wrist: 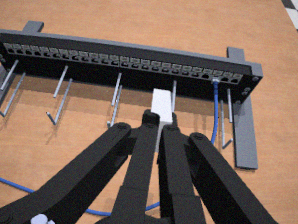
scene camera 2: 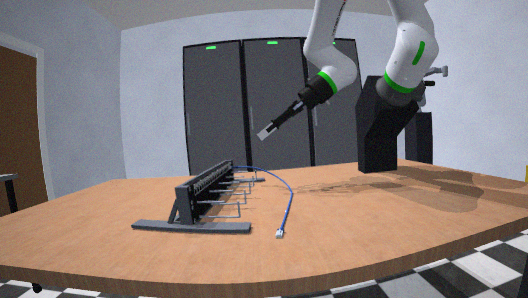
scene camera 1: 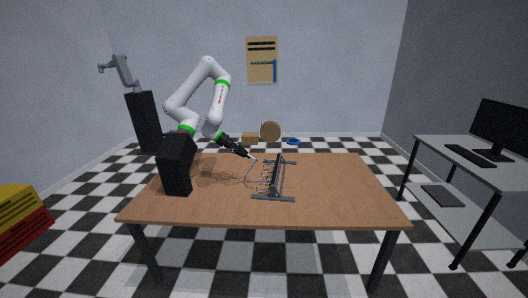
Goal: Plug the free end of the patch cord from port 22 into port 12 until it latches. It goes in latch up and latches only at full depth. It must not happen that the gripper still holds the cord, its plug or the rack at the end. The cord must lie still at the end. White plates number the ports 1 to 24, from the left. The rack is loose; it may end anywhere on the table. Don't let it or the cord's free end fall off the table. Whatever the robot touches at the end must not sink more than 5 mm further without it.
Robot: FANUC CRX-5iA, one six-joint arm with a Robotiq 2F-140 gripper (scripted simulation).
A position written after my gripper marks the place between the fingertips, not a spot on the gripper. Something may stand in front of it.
In view: my gripper (scene camera 2: 259, 137).
My gripper also shows in the wrist view (wrist: 159, 102).
